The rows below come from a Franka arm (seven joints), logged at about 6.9 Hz.
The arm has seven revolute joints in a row. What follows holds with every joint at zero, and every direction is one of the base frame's. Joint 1 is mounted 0.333 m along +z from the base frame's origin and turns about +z. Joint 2 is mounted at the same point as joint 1 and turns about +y. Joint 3 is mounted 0.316 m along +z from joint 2 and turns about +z. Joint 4 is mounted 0.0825 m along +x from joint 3 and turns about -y. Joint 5 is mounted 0.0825 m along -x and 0.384 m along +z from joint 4 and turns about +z. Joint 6 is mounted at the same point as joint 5 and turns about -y. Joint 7 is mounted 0.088 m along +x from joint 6 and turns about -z. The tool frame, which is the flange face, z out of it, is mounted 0.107 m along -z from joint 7; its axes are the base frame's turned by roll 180, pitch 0 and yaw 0 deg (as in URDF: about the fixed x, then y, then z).
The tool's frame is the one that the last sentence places.
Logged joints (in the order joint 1, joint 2, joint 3, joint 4, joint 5, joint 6, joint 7), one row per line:
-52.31 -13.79 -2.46 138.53 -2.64 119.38 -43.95
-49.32 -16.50 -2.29 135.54 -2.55 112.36 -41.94
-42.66 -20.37 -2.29 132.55 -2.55 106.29 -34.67
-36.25 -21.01 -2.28 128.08 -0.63 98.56 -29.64
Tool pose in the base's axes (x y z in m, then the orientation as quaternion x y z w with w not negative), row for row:
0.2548 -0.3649 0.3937 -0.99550 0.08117 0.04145 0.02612
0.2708 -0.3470 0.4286 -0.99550 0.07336 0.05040 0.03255
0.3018 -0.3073 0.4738 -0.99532 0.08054 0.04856 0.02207
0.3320 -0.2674 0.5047 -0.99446 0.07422 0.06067 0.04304
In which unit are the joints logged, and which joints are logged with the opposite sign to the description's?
The joints are logged in degrees. Opposite sign: joint 4.
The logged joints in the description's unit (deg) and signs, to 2 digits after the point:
-52.31 -13.79 -2.46 -138.53 -2.64 119.38 -43.95
-49.32 -16.50 -2.29 -135.54 -2.55 112.36 -41.94
-42.66 -20.37 -2.29 -132.55 -2.55 106.29 -34.67
-36.25 -21.01 -2.28 -128.08 -0.63 98.56 -29.64

